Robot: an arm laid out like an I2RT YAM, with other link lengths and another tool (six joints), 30 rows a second.
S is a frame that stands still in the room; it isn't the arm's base.
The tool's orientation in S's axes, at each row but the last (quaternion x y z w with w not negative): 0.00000 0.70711 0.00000 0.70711; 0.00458 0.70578 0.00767 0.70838; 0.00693 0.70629 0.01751 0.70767; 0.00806 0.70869 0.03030 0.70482; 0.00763 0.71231 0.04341 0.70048; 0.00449 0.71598 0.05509 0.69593; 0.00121 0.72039 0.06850 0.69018; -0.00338 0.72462 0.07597 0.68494; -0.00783 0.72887 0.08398 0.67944; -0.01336 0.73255 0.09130 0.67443
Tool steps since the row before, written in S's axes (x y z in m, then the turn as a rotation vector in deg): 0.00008 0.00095 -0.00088 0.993 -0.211 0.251; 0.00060 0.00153 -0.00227 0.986 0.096 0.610; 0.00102 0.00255 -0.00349 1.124 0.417 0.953; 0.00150 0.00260 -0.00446 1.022 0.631 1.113; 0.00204 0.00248 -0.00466 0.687 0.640 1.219; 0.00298 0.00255 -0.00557 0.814 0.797 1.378; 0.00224 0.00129 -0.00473 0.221 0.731 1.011; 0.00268 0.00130 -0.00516 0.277 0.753 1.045; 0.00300 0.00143 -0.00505 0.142 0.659 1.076; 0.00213 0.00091 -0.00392 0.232 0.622 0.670
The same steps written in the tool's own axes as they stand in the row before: 0.00088 0.00095 0.00008 -0.251 -0.211 0.993; 0.00230 0.00149 0.00060 -0.605 0.102 0.989; 0.00358 0.00241 0.00105 -0.936 0.433 1.132; 0.00458 0.00231 0.00160 -1.084 0.658 1.036; 0.00479 0.00203 0.00223 -1.183 0.692 0.701; 0.00567 0.00185 0.00330 -1.332 0.852 0.835; 0.00472 0.00060 0.00253 -0.945 0.805 0.252; 0.00509 0.00045 0.00307 -0.980 0.824 0.309; 0.00493 0.00047 0.00347 -1.010 0.752 0.161; 0.00379 0.00014 0.00253 -0.620 0.656 0.274
